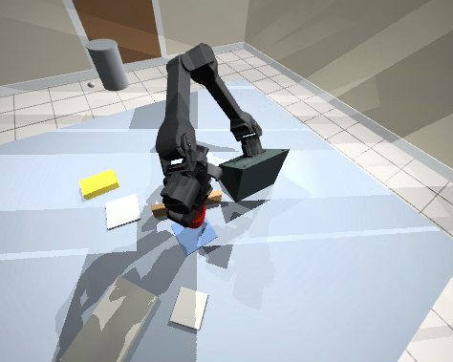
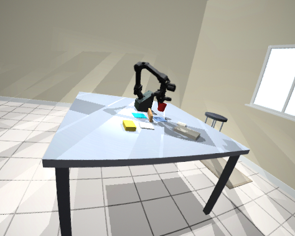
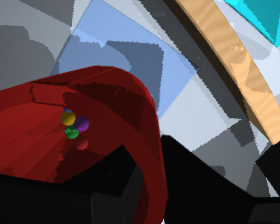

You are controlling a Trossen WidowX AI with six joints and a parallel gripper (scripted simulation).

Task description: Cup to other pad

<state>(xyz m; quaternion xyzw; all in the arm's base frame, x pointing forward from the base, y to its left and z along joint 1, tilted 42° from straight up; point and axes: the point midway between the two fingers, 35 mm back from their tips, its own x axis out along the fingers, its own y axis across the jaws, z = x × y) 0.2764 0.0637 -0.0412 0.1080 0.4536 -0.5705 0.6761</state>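
The cyan pad lies 2 cm behind my gripper tip, 16 cm to the right of it and 12 cm below it. The rest, counted from my gripper tip: red cup 3 cm ahead, 1 cm to the left; then wooden bar 7 cm to the right, 10 cm below; then blue pad 3 cm ahead, 2 cm to the left, 12 cm below.
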